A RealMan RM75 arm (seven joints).
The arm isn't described. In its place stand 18 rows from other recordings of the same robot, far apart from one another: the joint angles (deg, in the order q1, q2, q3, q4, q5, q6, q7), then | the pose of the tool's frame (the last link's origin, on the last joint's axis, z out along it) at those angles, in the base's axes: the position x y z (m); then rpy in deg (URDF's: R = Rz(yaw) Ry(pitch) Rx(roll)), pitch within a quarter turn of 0, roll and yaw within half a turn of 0.
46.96 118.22 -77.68 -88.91 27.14 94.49 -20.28 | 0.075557 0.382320 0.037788 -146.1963 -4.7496 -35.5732
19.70 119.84 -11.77 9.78 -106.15 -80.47 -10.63 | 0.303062 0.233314 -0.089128 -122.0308 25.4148 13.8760
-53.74 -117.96 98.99 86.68 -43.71 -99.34 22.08 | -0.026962 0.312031 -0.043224 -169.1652 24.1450 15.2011
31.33 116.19 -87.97 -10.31 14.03 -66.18 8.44 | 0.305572 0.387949 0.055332 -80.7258 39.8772 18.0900
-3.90 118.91 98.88 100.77 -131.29 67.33 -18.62 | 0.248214 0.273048 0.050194 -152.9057 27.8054 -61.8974
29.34 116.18 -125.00 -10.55 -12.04 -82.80 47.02 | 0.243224 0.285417 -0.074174 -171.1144 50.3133 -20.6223
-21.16 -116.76 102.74 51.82 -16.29 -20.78 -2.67 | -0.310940 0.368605 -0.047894 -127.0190 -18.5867 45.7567
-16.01 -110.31 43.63 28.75 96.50 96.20 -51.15 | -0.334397 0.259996 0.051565 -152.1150 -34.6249 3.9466
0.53 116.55 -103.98 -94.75 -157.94 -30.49 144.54 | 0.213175 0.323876 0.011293 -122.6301 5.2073 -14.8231
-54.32 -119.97 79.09 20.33 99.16 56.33 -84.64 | -0.156500 0.395753 -0.113527 -170.1263 -9.9444 13.2722
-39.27 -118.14 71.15 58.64 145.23 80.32 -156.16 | -0.214396 0.379381 -0.012546 -156.3055 0.5275 61.1966
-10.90 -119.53 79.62 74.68 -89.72 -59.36 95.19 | -0.193007 0.333525 0.013919 -145.5118 -27.9882 1.7982
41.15 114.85 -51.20 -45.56 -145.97 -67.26 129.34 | 0.271307 0.415499 0.033199 -149.9524 8.7995 -50.1036
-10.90 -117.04 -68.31 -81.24 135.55 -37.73 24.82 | -0.194341 0.308045 -0.079864 -150.8987 -15.7109 35.6826
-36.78 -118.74 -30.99 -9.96 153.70 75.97 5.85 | -0.208675 0.328778 -0.084780 -125.2083 -24.6940 -33.0019
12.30 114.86 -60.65 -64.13 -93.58 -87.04 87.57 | 0.254842 0.298610 0.061349 -160.9326 30.6883 -13.7481
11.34 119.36 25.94 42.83 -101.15 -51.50 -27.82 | 0.283723 0.256319 -0.115520 -113.2782 40.7624 -18.7558
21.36 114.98 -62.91 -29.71 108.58 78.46 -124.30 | 0.280544 0.325580 0.011256 -145.6379 42.9038 -4.4084
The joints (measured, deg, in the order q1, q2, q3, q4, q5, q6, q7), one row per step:
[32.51 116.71 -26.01 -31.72 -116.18 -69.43 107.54]
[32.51 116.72 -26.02 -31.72 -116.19 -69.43 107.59]
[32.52 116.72 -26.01 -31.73 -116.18 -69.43 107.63]
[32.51 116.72 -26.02 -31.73 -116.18 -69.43 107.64]
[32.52 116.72 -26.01 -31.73 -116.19 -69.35 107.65]
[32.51 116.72 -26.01 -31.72 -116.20 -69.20 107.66]
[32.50 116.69 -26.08 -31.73 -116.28 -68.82 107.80]
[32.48 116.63 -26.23 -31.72 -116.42 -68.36 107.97]
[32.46 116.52 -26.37 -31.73 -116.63 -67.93 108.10]
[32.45 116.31 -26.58 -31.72 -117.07 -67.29 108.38]
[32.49 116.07 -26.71 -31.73 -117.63 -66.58 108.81]
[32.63 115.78 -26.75 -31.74 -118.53 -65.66 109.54]
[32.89 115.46 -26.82 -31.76 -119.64 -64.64 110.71]
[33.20 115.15 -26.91 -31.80 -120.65 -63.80 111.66]
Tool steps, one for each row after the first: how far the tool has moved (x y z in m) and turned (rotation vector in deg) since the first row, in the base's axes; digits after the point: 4 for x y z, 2 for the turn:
[0.0000 0.0000 -0.0001 -0.03 0.03 -0.03]
[-0.0001 0.0001 0.0000 -0.01 0.06 -0.05]
[0.0000 0.0000 -0.0001 -0.02 0.07 -0.06]
[0.0001 0.0001 0.0000 0.02 0.03 -0.12]
[0.0005 0.0002 0.0001 0.09 -0.04 -0.23]
[0.0014 0.0006 0.0004 0.19 -0.26 -0.56]
[0.0027 0.0010 0.0006 0.24 -0.59 -0.93]
[0.0041 0.0014 0.0013 0.28 -1.04 -1.26]
[0.0064 0.0019 0.0024 0.26 -1.76 -1.80]
[0.0089 0.0028 0.0039 0.27 -2.50 -2.47]
[0.0119 0.0041 0.0058 0.25 -3.39 -3.43]
[0.0146 0.0061 0.0079 0.13 -4.22 -4.62]
[0.0163 0.0083 0.0101 0.03 -5.06 -5.47]

